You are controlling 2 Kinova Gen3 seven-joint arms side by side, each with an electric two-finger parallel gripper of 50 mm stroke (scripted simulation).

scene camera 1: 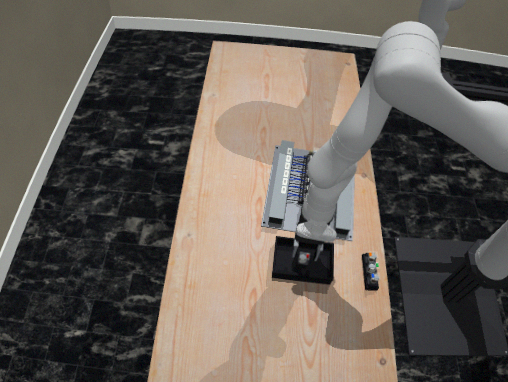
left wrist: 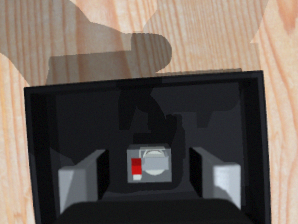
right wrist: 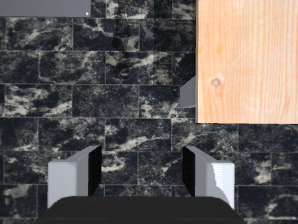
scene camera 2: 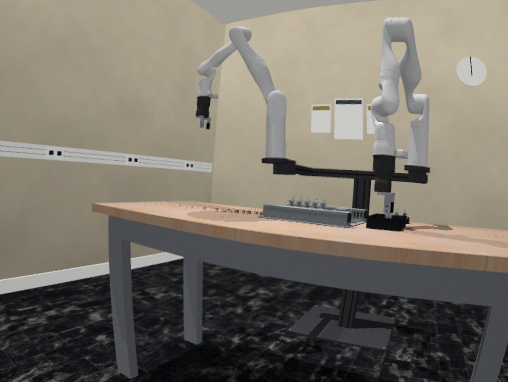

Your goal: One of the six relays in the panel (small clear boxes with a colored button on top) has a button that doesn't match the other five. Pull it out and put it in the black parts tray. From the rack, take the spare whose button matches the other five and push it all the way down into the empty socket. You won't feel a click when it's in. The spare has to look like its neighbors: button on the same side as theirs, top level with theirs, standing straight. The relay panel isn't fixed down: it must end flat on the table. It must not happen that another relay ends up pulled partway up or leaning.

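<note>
On scene camera 1 there's a relay panel (scene camera 1: 282, 201) and also a black parts tray (scene camera 1: 321, 271). Scene camera 2 gives me the relay panel (scene camera 2: 340, 218) again, along with my left gripper (scene camera 2: 388, 213). The left wrist view has the black parts tray (left wrist: 224, 113) and my left gripper (left wrist: 149, 165), but in the left wrist view the relay panel is out of frame. As for my right gripper (right wrist: 142, 163), I can see that too, though in the right wrist view the relay panel is out of frame.
</note>
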